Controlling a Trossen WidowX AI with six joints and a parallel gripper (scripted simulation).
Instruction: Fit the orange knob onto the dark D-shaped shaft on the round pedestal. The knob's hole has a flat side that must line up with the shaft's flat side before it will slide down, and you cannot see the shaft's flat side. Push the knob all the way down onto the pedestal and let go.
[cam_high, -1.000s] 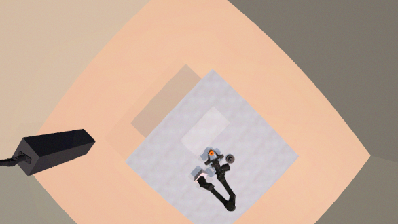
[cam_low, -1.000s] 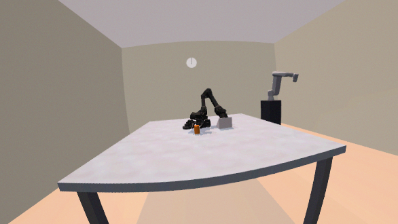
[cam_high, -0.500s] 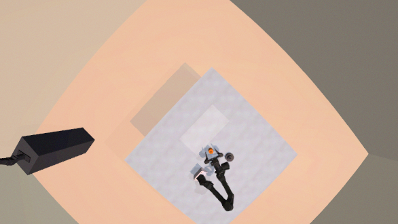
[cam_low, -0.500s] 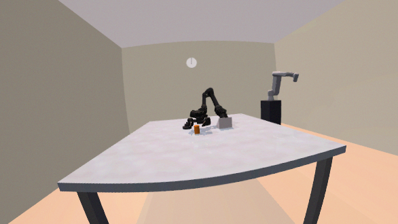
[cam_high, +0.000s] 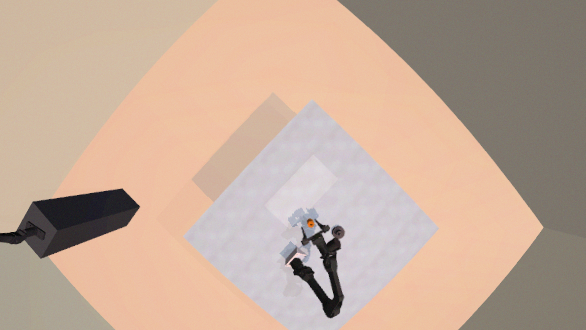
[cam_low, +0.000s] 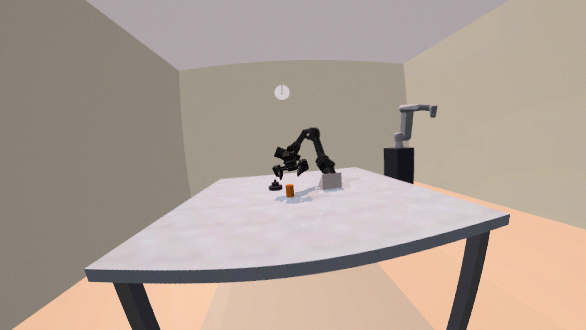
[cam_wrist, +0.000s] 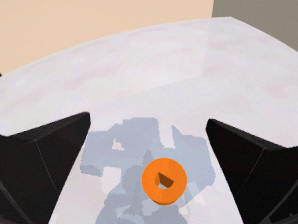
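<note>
The orange knob is 3 cm to the right of my gripper tip and 8 cm below it. From my gripper tip the other things lie so: round dark pedestal (6 cm ahead, 23 cm to the right, 8 cm below).
</note>
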